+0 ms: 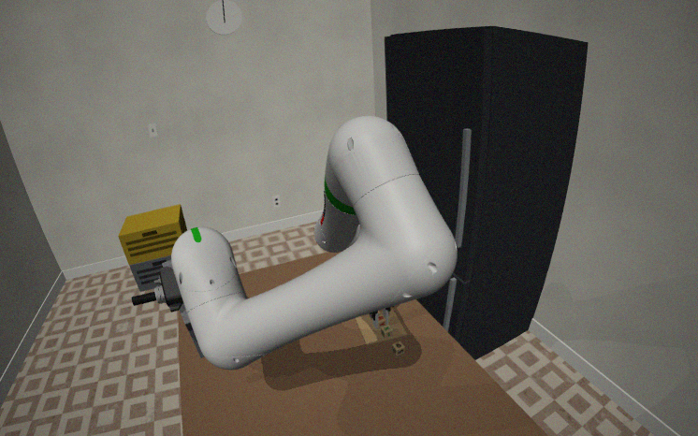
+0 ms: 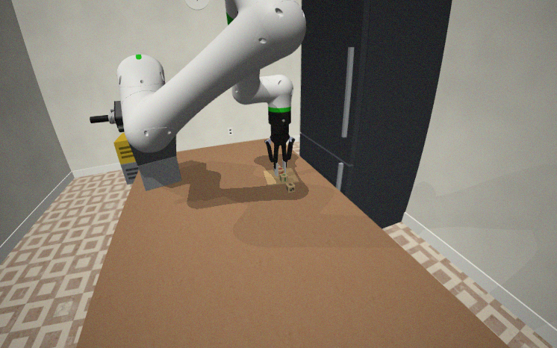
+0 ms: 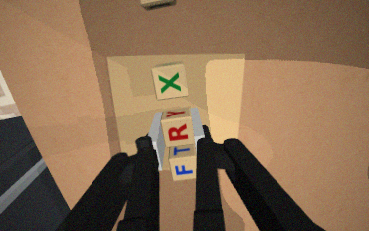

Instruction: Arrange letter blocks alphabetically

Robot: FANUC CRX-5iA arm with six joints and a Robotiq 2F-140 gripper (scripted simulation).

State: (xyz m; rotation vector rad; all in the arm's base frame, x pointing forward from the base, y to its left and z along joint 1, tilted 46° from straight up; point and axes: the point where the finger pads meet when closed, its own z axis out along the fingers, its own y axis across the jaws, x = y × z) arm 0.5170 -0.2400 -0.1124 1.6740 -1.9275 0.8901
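The tan mat is 4 cm below my hand. Also, from my hand: R block 2 cm below; F block 1 cm ahead, 5 cm to the left, 2 cm below; X block 1 cm behind, 5 cm to the right, 2 cm below.
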